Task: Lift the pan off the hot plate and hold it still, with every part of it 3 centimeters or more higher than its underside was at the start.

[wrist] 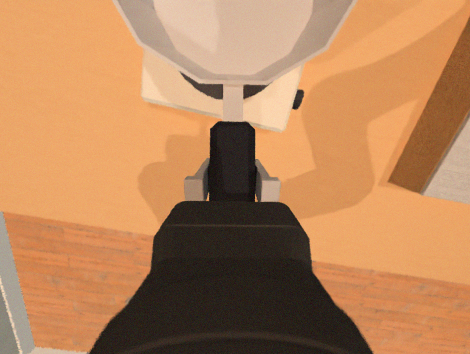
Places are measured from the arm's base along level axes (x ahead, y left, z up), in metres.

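Where they show: gripper, between the fingertips: [232, 169].
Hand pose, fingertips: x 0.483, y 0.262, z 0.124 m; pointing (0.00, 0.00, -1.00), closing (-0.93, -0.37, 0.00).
Observation:
Each offset is from my fingertips to the top centre of the thing. "pt": to the spot under its first point. Level surfaces: height alone.
The light grey pan [240, 35] shows at the top of the wrist view, its far part cut off by the frame edge. Its black handle {pt dx +0.010, dy -0.026, dz +0.036 m} [232, 145] points down toward my gripper. My gripper [232, 169] is shut on the handle, one light finger on each side. The cream hot plate {pt dx +0.138, dy -0.048, dz -0.131 m} [160, 85] lies below the pan, looking small and partly covered by it. Part of its dark heating disc shows under the pan's near rim, and its black knob {dx -0.070, dy -0.118, dz -0.144 m} [298, 99] is on the right. The pan hangs above the hot plate, apart from it; the exact height cannot be read.
A brown wooden edge piece [435, 115] with a grey surface [455, 170] beside it is at the right. The orange table top {dz -0.194 m} [65, 125] ends in front, above a wood-patterned floor [75, 270]. A grey object [15, 280] stands at the lower left. Shadows fall on the table.

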